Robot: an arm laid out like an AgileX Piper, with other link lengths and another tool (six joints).
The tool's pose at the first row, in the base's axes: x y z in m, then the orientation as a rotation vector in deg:
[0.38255 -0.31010 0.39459 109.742 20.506 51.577]
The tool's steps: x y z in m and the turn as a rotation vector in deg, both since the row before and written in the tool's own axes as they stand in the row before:
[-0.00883 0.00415 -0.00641 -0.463 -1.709 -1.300]
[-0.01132 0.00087 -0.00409 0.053 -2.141 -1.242]
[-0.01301 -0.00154 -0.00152 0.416 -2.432 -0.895]
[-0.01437 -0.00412 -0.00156 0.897 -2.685 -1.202]
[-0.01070 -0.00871 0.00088 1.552 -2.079 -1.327]
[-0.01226 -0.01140 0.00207 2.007 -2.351 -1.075]
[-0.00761 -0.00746 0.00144 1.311 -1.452 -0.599]
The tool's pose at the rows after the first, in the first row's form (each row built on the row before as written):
[0.37139 -0.31321 0.39602 109.531 20.457 49.051]
[0.36042 -0.31741 0.39327 109.938 20.340 46.125]
[0.34996 -0.32291 0.38741 110.847 19.883 43.120]
[0.33828 -0.32760 0.37919 112.138 19.762 39.627]
[0.33075 -0.32965 0.36778 113.783 20.389 36.599]
[0.32211 -0.33183 0.35346 115.952 20.771 33.385]
[0.31636 -0.33284 0.34443 117.351 20.963 31.411]

